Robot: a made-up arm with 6 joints. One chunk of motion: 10 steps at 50 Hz.
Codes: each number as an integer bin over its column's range. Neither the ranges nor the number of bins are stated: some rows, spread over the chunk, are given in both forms.
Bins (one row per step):
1: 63 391 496 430 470 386
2: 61 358 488 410 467 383
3: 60 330 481 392 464 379
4: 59 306 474 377 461 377
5: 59 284 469 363 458 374
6: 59 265 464 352 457 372
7: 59 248 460 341 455 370
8: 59 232 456 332 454 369
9: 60 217 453 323 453 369
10: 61 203 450 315 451 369
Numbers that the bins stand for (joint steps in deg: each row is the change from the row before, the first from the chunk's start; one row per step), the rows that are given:
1: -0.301 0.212 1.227 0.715 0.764 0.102
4: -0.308 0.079 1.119 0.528 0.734 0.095
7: -0.308 -0.012 1.050 0.401 0.714 0.090
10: -0.305 -0.082 1.002 0.310 0.700 0.089
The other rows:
2: -0.305 0.160 1.187 0.644 0.754 0.100
3: -0.306 0.117 1.153 0.581 0.744 0.097
5: -0.308 0.045 1.095 0.479 0.724 0.093
6: -0.308 0.015 1.070 0.440 0.720 0.091
8: -0.308 -0.037 1.031 0.369 0.710 0.089
9: -0.306 -0.060 1.016 0.338 0.707 0.089

